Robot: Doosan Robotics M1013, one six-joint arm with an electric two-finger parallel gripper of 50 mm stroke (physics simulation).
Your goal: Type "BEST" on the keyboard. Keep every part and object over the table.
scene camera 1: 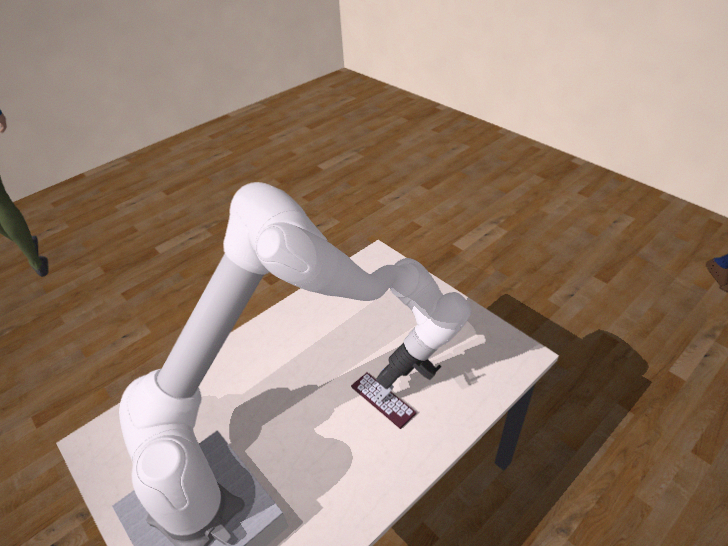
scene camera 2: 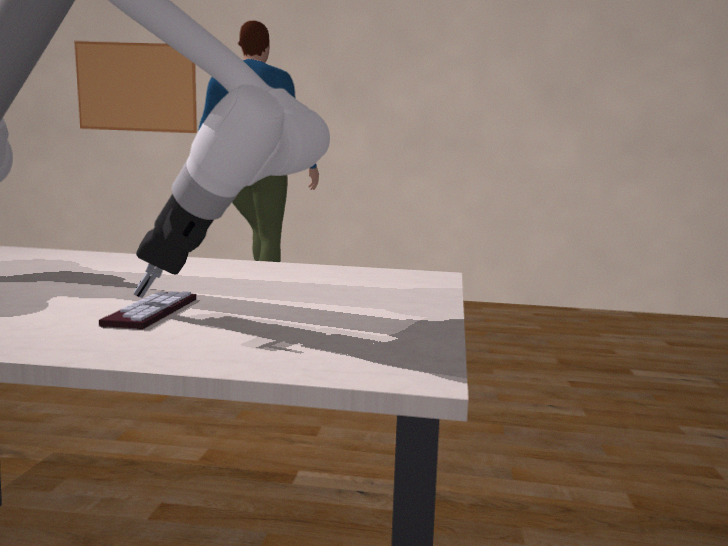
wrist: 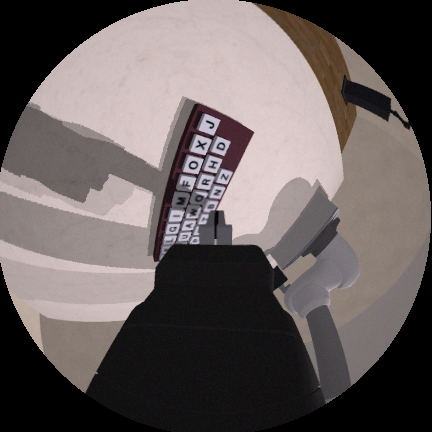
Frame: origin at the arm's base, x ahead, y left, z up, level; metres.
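Seen in the pictures: gripper, fingertip midpoint: [scene camera 1: 377, 398] [scene camera 2: 139, 292] [wrist: 216, 218]; arm's base at its link origin: [scene camera 1: 196, 512] [wrist: 318, 236].
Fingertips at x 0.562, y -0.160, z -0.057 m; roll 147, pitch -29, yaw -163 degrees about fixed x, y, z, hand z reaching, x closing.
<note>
Offsets run from my fingertips to a thing's top centre. "*": to the spot under its first point. Level surfaces: height alone.
The dark red keyboard @(* dx -0.010, dy -0.095, dz -0.022 m) [scene camera 1: 401, 420] [scene camera 2: 111, 322] [wrist: 235, 131] lies flat on the table with white letter keys in three rows. My gripper [scene camera 1: 385, 397] [scene camera 2: 139, 293] [wrist: 216, 218] is shut and empty, tilted, with its fingertips low at the keyboard's middle part. In the wrist view the tips show beside the T key @(dx +0.005, dy +0.014, dz -0.017 m) [wrist: 204, 218] and the B key @(dx +0.001, dy -0.006, dz -0.017 m) [wrist: 211, 206]. I cannot tell whether they touch a key. The gripper body hides the keyboard's lower end there, so the E and S keys do not show clearly. A shadow darkens the M key @(dx +0.041, dy -0.018, dz -0.017 m) [wrist: 180, 200].
The white table @(dz -0.034 m) [scene camera 1: 470, 405] [scene camera 2: 352, 367] [wrist: 125, 65] bears the arm's grey base plate [scene camera 1: 264, 499]. Table edges show in both scene views. A person [scene camera 1: 16, 226] [scene camera 2: 270, 205] in green trousers stands beyond the table. Another person's shoe [scene camera 1: 718, 273] shows at the far right.
</note>
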